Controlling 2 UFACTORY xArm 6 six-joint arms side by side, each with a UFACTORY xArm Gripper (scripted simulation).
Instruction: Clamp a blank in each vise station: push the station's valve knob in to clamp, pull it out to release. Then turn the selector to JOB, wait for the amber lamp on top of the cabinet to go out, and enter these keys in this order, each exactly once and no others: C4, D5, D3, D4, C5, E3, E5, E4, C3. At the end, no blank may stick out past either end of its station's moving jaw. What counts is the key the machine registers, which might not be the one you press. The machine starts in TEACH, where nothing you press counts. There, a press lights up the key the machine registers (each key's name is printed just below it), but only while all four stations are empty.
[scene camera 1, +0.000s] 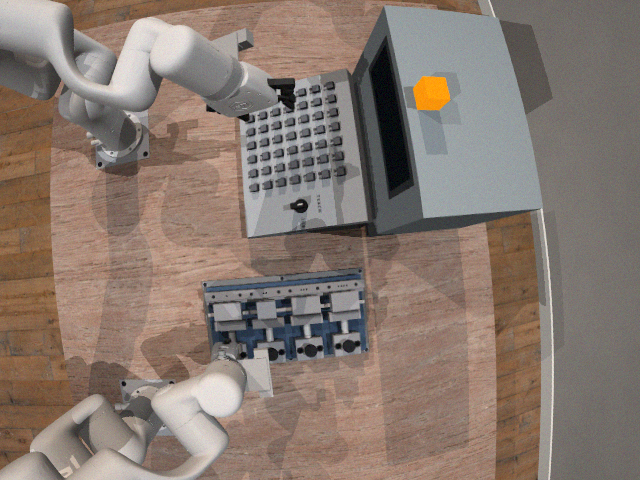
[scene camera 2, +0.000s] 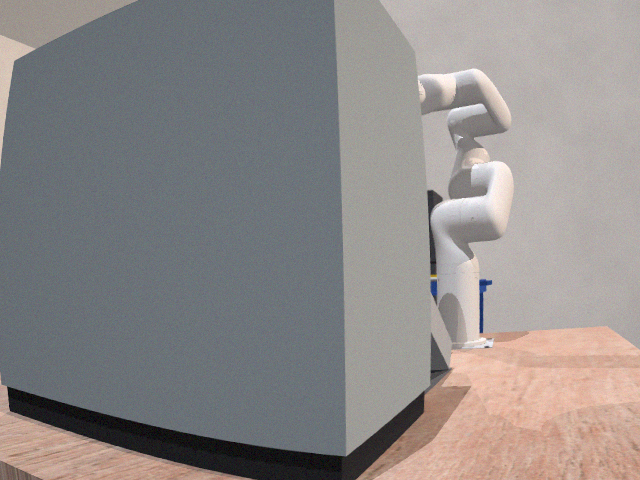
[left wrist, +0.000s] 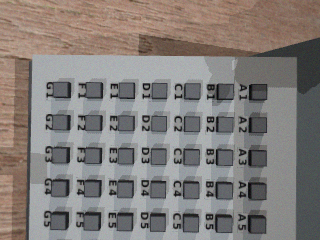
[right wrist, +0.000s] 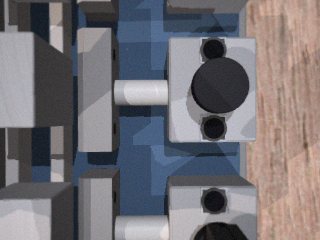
In view: my left gripper (scene camera 1: 269, 108) and a moving jaw (right wrist: 100, 92).
